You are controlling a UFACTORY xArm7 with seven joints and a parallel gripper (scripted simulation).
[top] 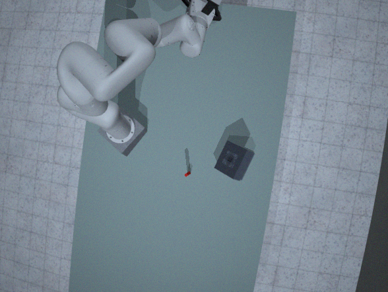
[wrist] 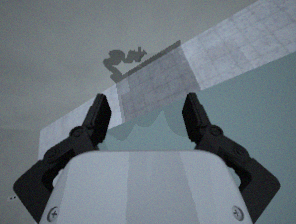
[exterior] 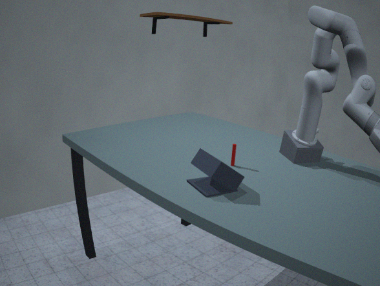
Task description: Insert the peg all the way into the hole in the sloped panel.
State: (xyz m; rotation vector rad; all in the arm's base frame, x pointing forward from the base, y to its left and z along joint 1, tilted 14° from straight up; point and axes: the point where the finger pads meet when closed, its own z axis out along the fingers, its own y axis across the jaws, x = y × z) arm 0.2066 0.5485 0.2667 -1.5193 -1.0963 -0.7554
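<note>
Now: the red peg 700 mm to the right of my hand, 170 mm below it and 110 mm ahead of it. Also, from my hand: dark base plate 580 mm to the right, 300 mm ahead, 210 mm below.
</note>
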